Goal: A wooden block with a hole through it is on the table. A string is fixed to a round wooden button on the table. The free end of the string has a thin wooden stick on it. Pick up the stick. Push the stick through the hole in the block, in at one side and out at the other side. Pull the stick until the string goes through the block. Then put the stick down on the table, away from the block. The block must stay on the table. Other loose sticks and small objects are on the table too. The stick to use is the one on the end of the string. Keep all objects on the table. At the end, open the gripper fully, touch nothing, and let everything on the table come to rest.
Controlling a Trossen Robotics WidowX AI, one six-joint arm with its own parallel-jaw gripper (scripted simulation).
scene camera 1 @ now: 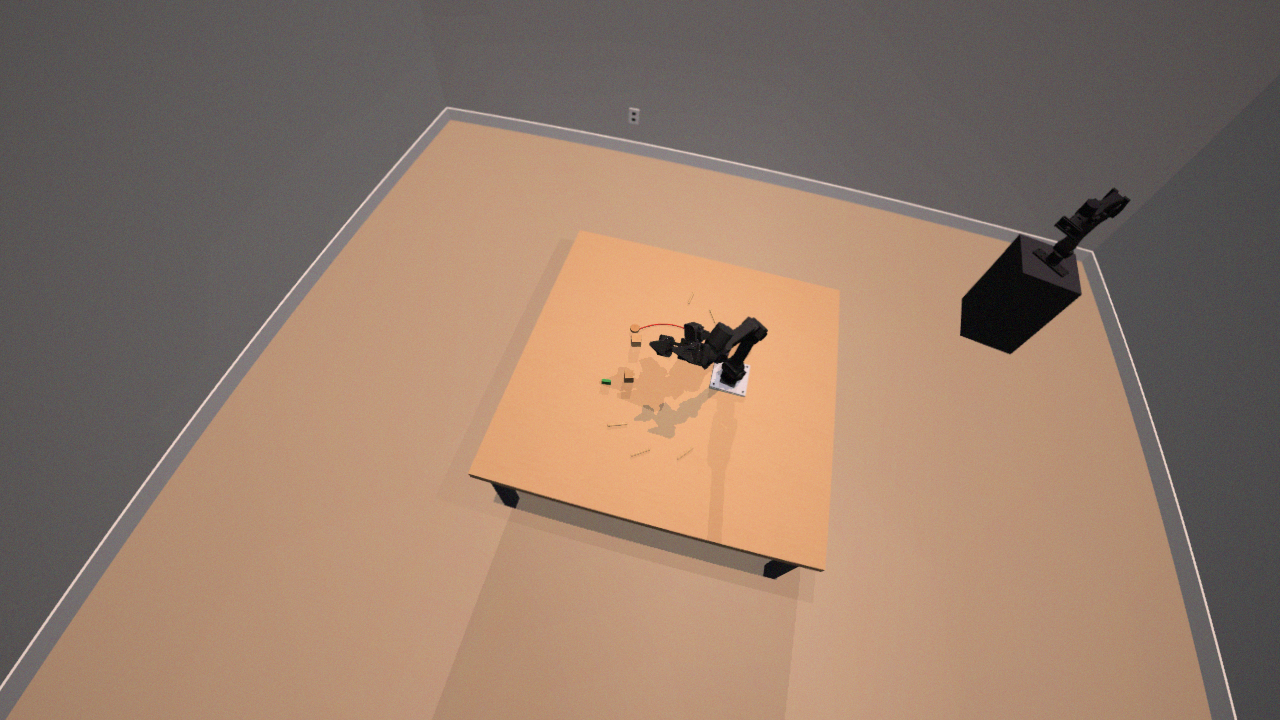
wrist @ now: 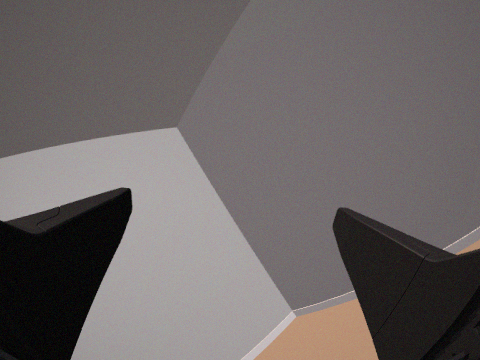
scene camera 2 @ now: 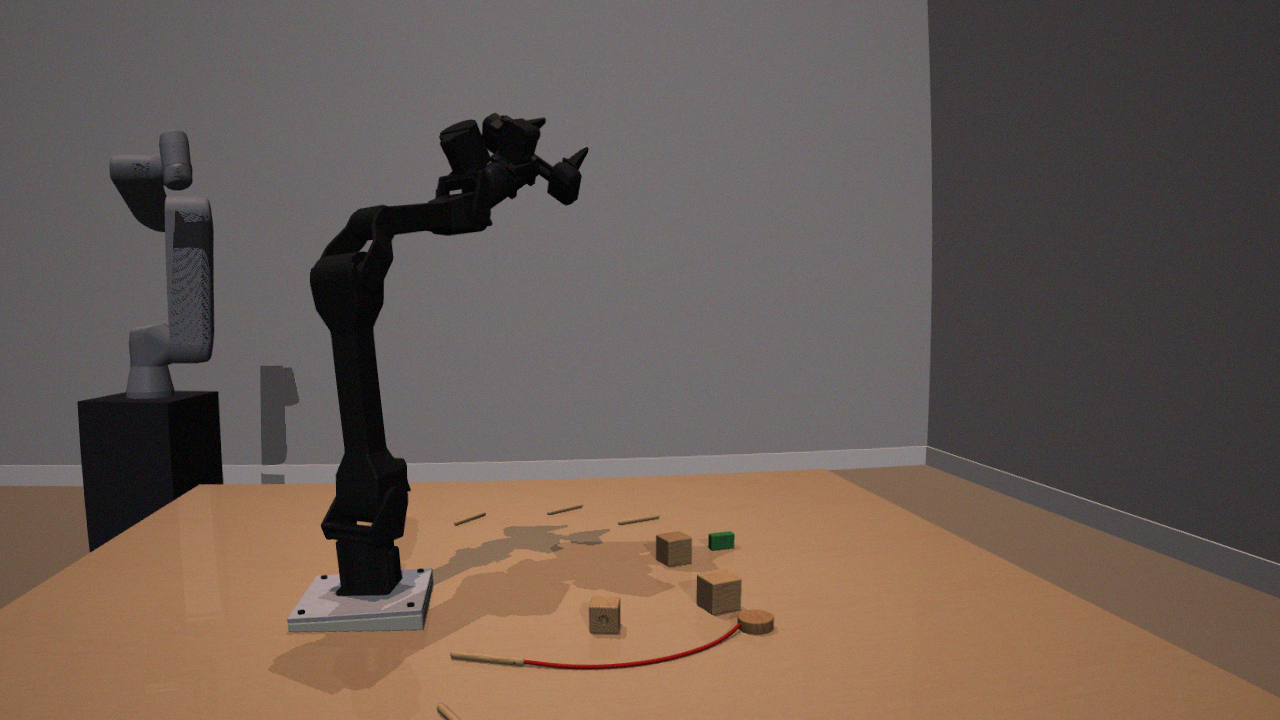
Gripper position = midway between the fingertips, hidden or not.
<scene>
My gripper [scene camera 2: 566, 134] is open, holding nothing. Also in view: a round wooden button [scene camera 2: 753, 622].
My gripper is seen too in scene camera 1 [scene camera 1: 660, 346] and in the wrist view [wrist: 236, 209].
</scene>
